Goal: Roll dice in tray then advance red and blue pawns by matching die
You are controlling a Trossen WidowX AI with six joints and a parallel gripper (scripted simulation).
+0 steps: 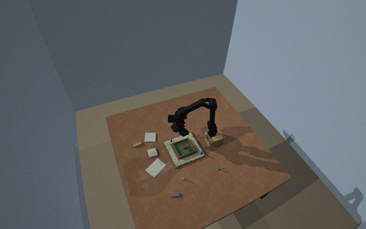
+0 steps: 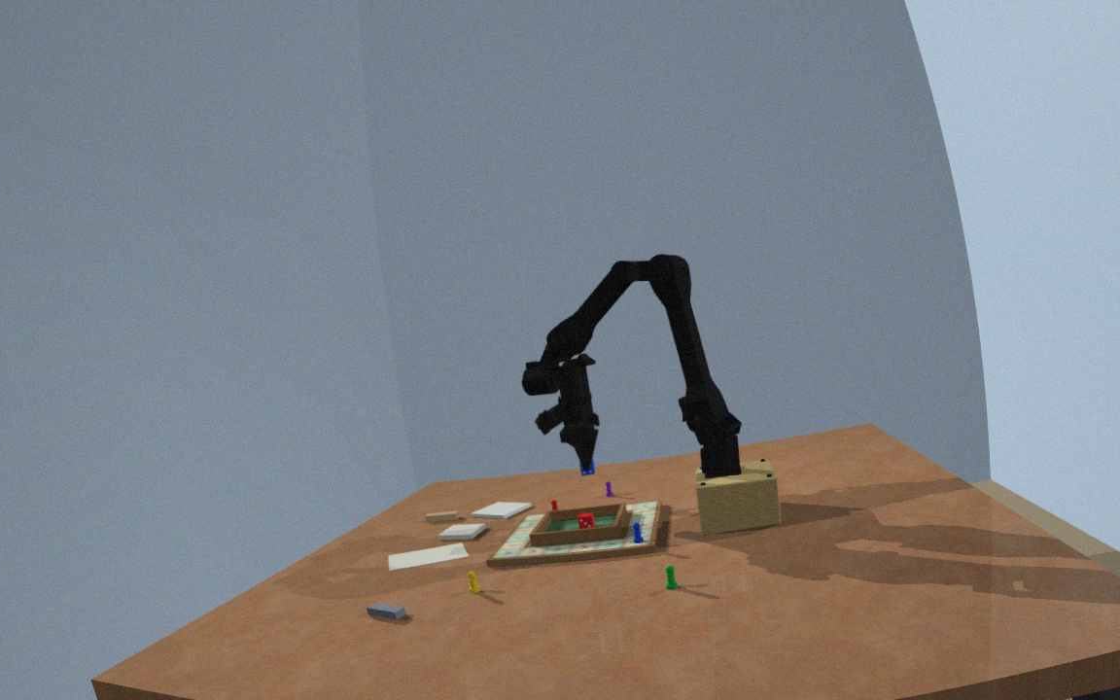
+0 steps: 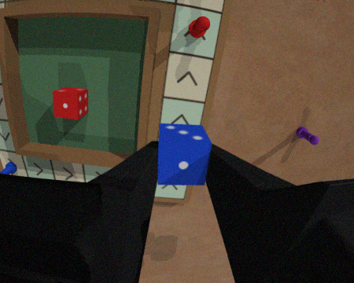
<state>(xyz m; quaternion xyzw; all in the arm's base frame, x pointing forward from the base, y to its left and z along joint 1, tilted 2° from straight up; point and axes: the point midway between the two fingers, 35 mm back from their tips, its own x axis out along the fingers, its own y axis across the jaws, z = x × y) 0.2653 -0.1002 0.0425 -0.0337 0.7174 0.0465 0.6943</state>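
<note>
My gripper tip is 8 cm short of the red pawn, 8 cm above it and 1 cm to the left of it. Round my gripper tip: purple pawn 18 cm to the right, 9 cm below; then blue pawn 21 cm to the left, 11 cm behind, 8 cm below; then green tray 10 cm to the left, 10 cm below, 1 cm ahead.
</note>
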